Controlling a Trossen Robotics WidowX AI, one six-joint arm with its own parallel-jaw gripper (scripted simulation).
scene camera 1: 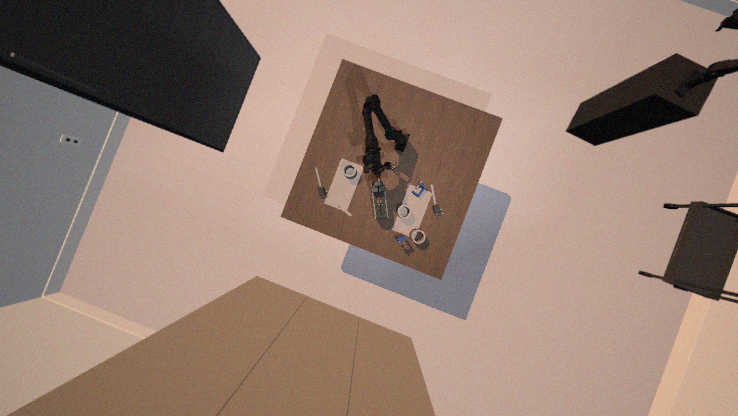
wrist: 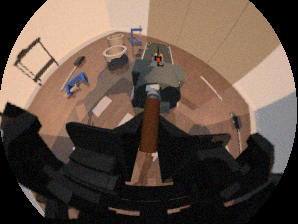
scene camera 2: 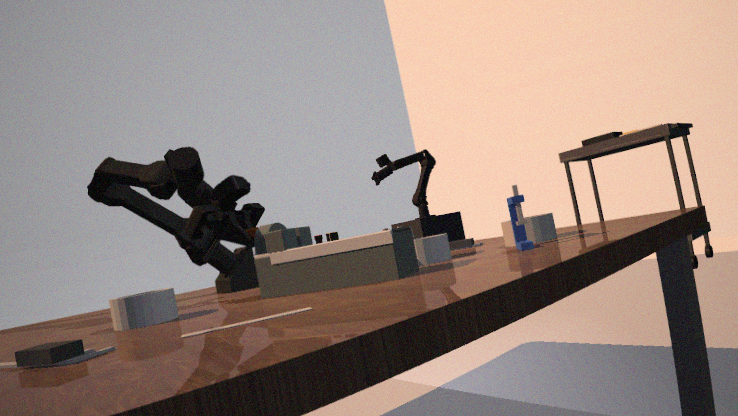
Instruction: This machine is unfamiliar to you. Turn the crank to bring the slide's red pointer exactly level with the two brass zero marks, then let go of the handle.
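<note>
The gripper (scene camera 2: 257,245) (wrist: 149,115) shares the scene with a blue clamp (scene camera 2: 522,243). A grey block (scene camera 2: 143,309) is visible too, as are another grey block (scene camera 2: 540,228) and a further grey block (scene camera 2: 434,249).
</note>
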